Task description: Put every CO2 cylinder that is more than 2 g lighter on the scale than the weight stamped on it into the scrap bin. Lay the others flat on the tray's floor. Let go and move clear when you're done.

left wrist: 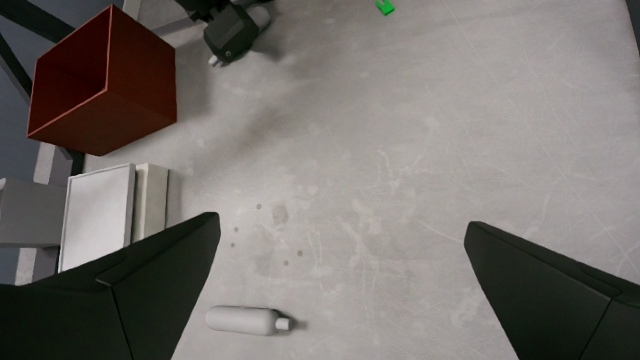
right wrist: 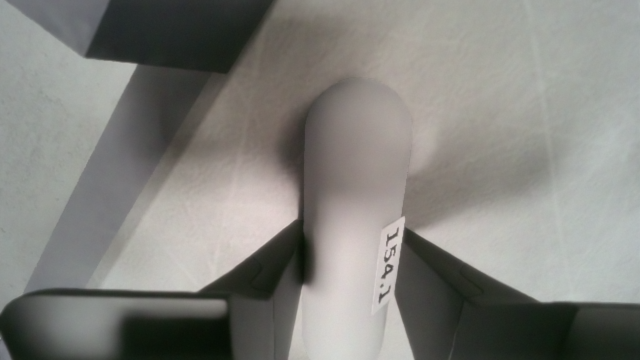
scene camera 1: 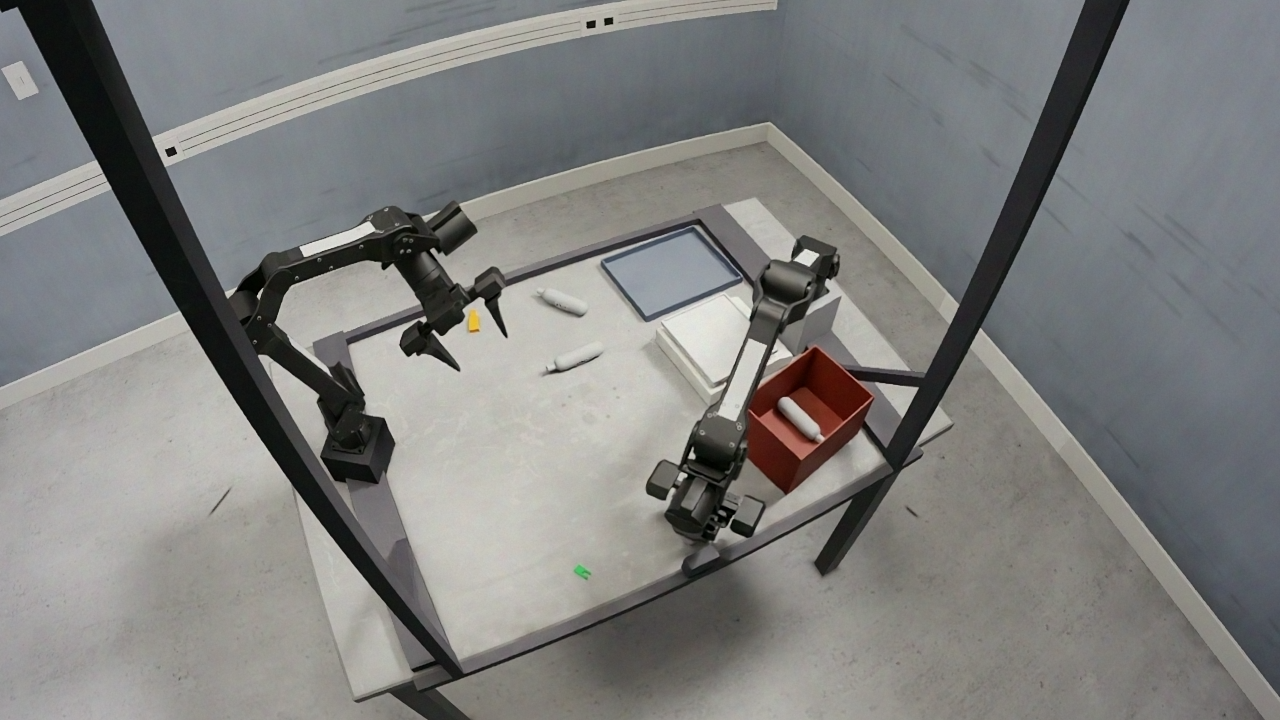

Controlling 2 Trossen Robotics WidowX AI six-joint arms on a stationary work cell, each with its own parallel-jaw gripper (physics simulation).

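Where they show: left gripper, fingertip midpoint: (left wrist: 344, 228) (scene camera 1: 483, 354); right gripper, fingertip midpoint: (right wrist: 345, 232); left arm's base, origin of the base link: (scene camera 1: 351, 437).
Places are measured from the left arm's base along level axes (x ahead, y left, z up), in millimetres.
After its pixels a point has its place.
Note:
My right gripper (left wrist: 245, 40) {y -31, x 612, z -83 mm} (right wrist: 345, 232) {y -31, x 612, z -83 mm} is shut on a pale grey CO2 cylinder (left wrist: 261, 17) {y -65, x 585, z -62 mm} (right wrist: 355, 150) {y -68, x 599, z -55 mm} lying at the table's front edge; its label appears to read 154.1. In scene camera 1 the arm hides it. My left gripper (scene camera 1: 483, 352) {y 91, x 251, z 154 mm} (left wrist: 344, 228) {y 91, x 251, z 154 mm} is open and empty above the table. One cylinder (scene camera 1: 574, 357) {y 271, x 357, z -58 mm} (left wrist: 242, 320) {y 276, x 355, z -55 mm} lies mid-table, and another cylinder (scene camera 1: 562, 301) {y 412, x 310, z -60 mm} lies behind it. A cylinder (scene camera 1: 799, 419) {y 173, x 778, z -53 mm} lies in the red scrap bin (scene camera 1: 778, 456) {y 61, x 729, z -6 mm} (left wrist: 140, 85) {y 113, x 677, z -15 mm}. The blue-grey tray (scene camera 1: 671, 271) {y 549, x 521, z -82 mm} holds no cylinder. The scale (scene camera 1: 711, 335) {y 325, x 607, z -23 mm} (left wrist: 100, 215) {y 305, x 621, z -23 mm} has a white platform.
A grey box (scene camera 1: 819, 317) {y 374, x 815, z 7 mm} (left wrist: 30, 212) {y 385, x 749, z 1 mm} stands beside the scale. A yellow piece (scene camera 1: 473, 320) {y 356, x 133, z -76 mm} lies near the left gripper, and a green piece (scene camera 1: 581, 571) {y -147, x 427, z -81 mm} (left wrist: 385, 7) {y -144, x 425, z -81 mm} lies near the front. A dark block (scene camera 1: 700, 561) {y -131, x 612, z -29 mm} (right wrist: 170, 35) {y -102, x 623, z -43 mm} sits on the front rail close to the right gripper.

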